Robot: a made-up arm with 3 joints. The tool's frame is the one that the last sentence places.
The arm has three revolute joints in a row. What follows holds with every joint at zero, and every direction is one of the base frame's. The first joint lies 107.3 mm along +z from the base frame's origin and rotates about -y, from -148.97 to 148.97 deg. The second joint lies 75 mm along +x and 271.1 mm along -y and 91.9 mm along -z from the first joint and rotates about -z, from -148.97 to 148.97 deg. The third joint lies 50.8 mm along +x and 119.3 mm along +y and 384.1 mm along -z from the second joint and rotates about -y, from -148.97 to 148.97 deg. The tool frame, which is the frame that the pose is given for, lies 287 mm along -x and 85.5 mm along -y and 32.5 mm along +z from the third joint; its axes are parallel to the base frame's.
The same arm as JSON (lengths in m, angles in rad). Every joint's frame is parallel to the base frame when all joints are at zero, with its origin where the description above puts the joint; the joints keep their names.
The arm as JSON. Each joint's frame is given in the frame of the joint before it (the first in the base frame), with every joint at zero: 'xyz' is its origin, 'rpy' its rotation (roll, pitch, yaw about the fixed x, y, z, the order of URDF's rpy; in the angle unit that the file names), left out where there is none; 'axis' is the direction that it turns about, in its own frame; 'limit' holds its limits. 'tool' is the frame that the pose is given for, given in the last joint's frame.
{
  "units": {
    "length": "m",
    "angle": "rad"
  },
  "joints": [
    {
      "name": "joint 1",
      "type": "revolute",
      "origin": {
        "xyz": [
          0.0,
          0.0,
          0.1073
        ]
      },
      "axis": [
        0.0,
        -1.0,
        0.0
      ],
      "limit": {
        "lower": -2.6,
        "upper": 2.6
      }
    },
    {
      "name": "joint 2",
      "type": "revolute",
      "origin": {
        "xyz": [
          0.075,
          -0.2711,
          -0.0919
        ]
      },
      "axis": [
        0.0,
        0.0,
        -1.0
      ],
      "limit": {
        "lower": -2.6,
        "upper": 2.6
      }
    },
    {
      "name": "joint 3",
      "type": "revolute",
      "origin": {
        "xyz": [
          0.0508,
          0.1193,
          -0.3841
        ]
      },
      "axis": [
        0.0,
        -1.0,
        0.0
      ],
      "limit": {
        "lower": -2.6,
        "upper": 2.6
      }
    }
  ],
  "tool": {
    "origin": {
      "xyz": [
        -0.287,
        -0.0855,
        0.0325
      ]
    }
  }
}

